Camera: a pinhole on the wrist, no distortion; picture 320 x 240 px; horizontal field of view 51.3 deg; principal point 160.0 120.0 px. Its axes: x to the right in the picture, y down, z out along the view. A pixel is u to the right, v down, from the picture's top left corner.
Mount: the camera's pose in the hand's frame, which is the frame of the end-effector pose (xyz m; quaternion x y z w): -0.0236 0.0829 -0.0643 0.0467 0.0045 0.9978 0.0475
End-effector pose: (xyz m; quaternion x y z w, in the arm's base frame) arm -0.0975 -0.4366 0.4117 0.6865 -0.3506 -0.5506 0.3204
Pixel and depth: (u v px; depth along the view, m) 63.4 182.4 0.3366
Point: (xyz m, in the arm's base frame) -0.3420 -0.5399 0.3200
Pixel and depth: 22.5 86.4 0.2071
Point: -0.2288 -0.5655 0.4224
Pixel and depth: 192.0 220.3 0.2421
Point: -0.2802 -0.4280 0.4055
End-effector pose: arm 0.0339 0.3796 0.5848 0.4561 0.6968 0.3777 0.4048
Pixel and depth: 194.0 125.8 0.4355
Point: 0.4072 0.4367 0.5194
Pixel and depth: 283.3 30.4 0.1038
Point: 0.1228 0.3741 0.6821
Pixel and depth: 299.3 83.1 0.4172
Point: 0.4548 0.3371 0.6085
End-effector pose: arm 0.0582 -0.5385 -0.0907 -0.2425 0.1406 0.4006 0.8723
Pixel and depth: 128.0 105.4 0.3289
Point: 0.0235 -0.3203 0.0812
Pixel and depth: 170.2 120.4 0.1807
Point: -0.0081 -0.4368 -0.0136
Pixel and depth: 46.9 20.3 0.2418
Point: 0.0088 -0.3104 -0.0336
